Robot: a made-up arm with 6 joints. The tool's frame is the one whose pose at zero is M. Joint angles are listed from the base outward.
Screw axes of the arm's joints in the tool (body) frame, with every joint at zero. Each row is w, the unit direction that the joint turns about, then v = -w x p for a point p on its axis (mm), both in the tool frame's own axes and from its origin. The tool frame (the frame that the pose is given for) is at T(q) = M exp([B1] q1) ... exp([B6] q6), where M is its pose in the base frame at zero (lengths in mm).
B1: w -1 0 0 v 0 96 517
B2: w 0 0 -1 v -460 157 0
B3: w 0 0 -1 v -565 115 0
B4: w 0 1 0 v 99 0 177
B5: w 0 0 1 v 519 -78 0
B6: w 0 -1 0 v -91 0 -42
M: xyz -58 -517 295 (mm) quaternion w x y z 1 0 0 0
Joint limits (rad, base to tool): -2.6..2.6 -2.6..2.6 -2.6..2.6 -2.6..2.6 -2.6..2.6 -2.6..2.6
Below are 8 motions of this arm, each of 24 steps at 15 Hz.
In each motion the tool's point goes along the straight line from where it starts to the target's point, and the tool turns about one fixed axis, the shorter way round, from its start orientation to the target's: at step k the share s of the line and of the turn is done. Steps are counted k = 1, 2, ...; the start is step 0. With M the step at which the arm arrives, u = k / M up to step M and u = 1 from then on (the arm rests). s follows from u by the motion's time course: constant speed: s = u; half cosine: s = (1 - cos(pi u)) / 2; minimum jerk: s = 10 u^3 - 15 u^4 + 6 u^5.
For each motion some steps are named. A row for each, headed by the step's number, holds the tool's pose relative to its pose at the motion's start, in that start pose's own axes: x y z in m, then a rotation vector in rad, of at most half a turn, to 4 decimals.
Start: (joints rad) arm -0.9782 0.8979 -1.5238 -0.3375 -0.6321 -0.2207
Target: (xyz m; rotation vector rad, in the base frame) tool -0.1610 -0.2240 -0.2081 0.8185 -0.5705 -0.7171
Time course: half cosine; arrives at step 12
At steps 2, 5, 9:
2: -0.0163 0.0057 0.0005 -0.0196 -0.0533 -0.0190
5: -0.0901 0.0314 0.0029 -0.1082 -0.2951 -0.1053
9: -0.2074 0.0724 0.0066 -0.2493 -0.6796 -0.2425

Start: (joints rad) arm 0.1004 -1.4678 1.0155 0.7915 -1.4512 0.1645
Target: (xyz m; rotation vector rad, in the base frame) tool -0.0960 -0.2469 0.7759 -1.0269 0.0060 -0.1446
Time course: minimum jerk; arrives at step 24
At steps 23, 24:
23: 0.1664 0.0510 0.1050 -0.1006 -0.6062 0.5036
24: 0.1665 0.0510 0.1051 -0.1007 -0.6066 0.5040

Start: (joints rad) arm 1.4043 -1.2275 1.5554 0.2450 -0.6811 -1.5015
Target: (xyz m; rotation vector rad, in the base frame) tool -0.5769 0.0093 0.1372 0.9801 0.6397 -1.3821
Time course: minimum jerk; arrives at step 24
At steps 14, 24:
14: 0.1158 0.1171 -0.2977 0.4273 0.5184 0.3077
24: 0.1772 0.1792 -0.4556 0.6540 0.7934 0.4709

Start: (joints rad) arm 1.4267 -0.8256 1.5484 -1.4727 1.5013 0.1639
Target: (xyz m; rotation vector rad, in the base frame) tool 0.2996 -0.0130 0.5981 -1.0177 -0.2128 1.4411
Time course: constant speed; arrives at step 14
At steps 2, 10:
2: -0.0020 0.0471 -0.0726 0.1491 -0.0967 -0.0883
10: -0.0102 0.2355 -0.3628 0.7455 -0.4834 -0.4413

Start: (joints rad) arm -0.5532 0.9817 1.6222 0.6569 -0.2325 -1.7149
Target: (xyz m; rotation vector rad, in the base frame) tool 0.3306 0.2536 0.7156 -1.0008 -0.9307 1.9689
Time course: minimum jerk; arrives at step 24
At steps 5, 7, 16, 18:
5: 0.0077 0.0110 -0.0266 0.0454 -0.0733 -0.0185
7: 0.0181 0.0259 -0.0628 0.1070 -0.1730 -0.0437
16: 0.0939 0.1343 -0.3260 0.5554 -0.8977 -0.2270
18: 0.1066 0.1524 -0.3699 0.6302 -1.0185 -0.2575

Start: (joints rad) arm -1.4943 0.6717 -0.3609 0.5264 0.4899 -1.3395
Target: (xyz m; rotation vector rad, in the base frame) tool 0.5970 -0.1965 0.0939 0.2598 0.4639 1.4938
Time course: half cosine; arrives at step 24
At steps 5, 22, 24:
5: -0.0243 0.0376 0.0378 -0.0967 -0.0081 -0.0406
22: -0.2314 0.3574 0.3600 -0.9198 -0.0773 -0.3866
24: -0.2355 0.3636 0.3663 -0.9357 -0.0786 -0.3933

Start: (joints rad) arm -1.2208 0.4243 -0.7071 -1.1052 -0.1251 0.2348
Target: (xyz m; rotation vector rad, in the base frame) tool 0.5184 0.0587 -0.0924 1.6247 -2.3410 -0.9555
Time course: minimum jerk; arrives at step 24
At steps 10, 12, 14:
10: 0.0431 0.0570 -0.1450 0.2511 -0.3068 -0.0201
12: 0.0622 0.0822 -0.2092 0.3622 -0.4426 -0.0290
14: 0.0813 0.1074 -0.2734 0.4733 -0.5783 -0.0379

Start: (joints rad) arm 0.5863 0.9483 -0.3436 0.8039 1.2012 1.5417
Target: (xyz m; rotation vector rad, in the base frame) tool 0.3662 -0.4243 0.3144 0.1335 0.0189 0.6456
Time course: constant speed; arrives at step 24
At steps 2, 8, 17, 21, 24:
2: 0.0170 0.0018 -0.0073 0.0074 0.0791 0.0259
8: 0.0680 0.0073 -0.0294 0.0295 0.3165 0.1035
17: 0.1445 0.0155 -0.0624 0.0627 0.6726 0.2199
21: 0.1785 0.0191 -0.0770 0.0775 0.8309 0.2717
24: 0.2040 0.0219 -0.0881 0.0886 0.9496 0.3105

